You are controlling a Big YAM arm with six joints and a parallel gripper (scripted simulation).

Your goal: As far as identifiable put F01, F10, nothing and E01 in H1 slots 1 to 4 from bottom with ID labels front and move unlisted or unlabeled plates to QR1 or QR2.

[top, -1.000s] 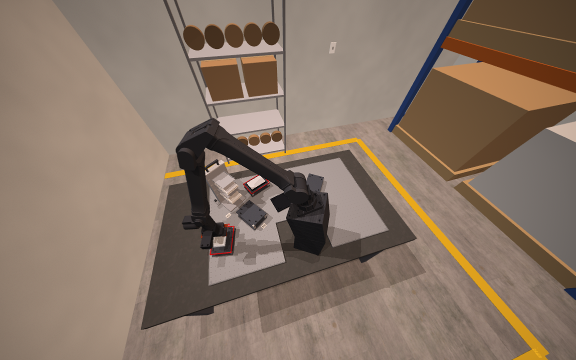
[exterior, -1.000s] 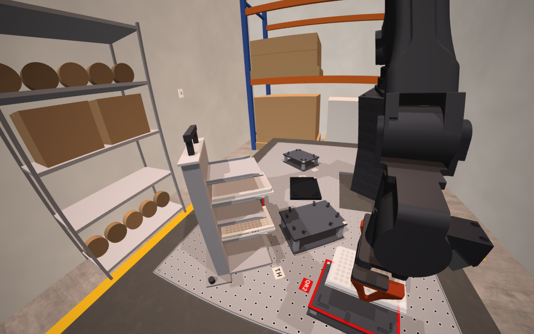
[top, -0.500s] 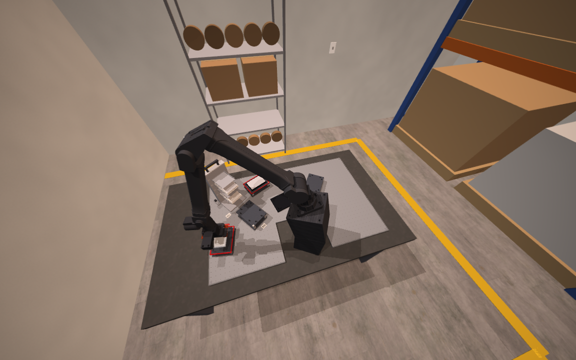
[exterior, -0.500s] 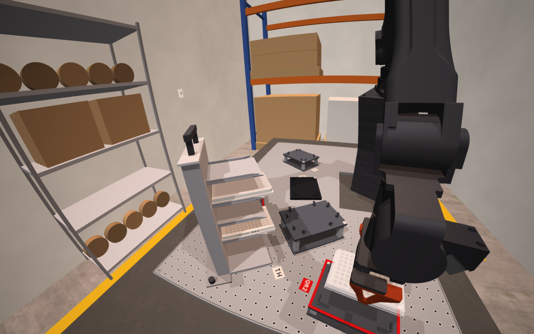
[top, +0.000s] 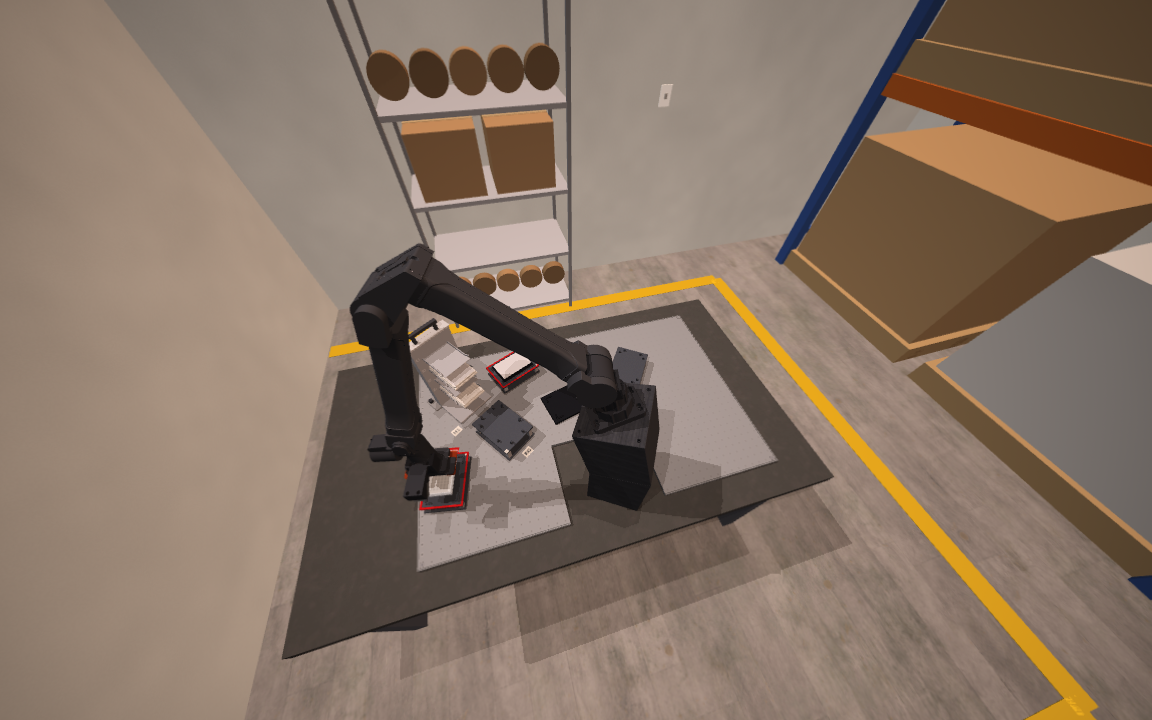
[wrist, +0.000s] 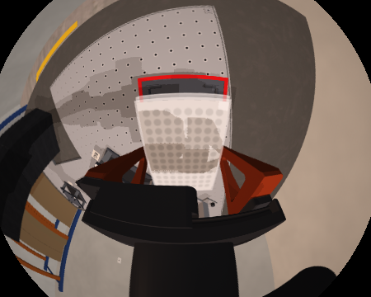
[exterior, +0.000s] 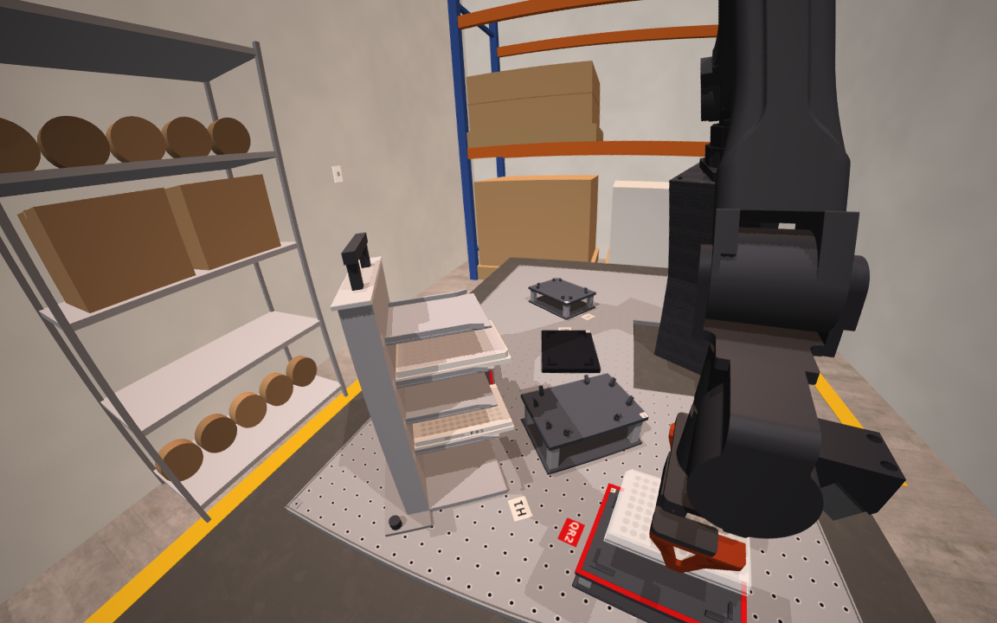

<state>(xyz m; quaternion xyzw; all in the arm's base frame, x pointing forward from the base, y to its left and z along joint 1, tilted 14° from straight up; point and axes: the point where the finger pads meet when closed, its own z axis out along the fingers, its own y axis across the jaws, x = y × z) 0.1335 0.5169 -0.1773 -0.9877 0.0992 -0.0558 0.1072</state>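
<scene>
My gripper is now 60 mm above the quarantine nest QR2. Round my hand: H1 deck label: 180 mm ahead, 100 mm below, 30 mm to the right; then plate hotel H1: 340 mm ahead, 50 mm above, 40 mm to the right; then dark regrip nest: 190 mm to the right, 120 mm ahead, 40 mm below.
</scene>
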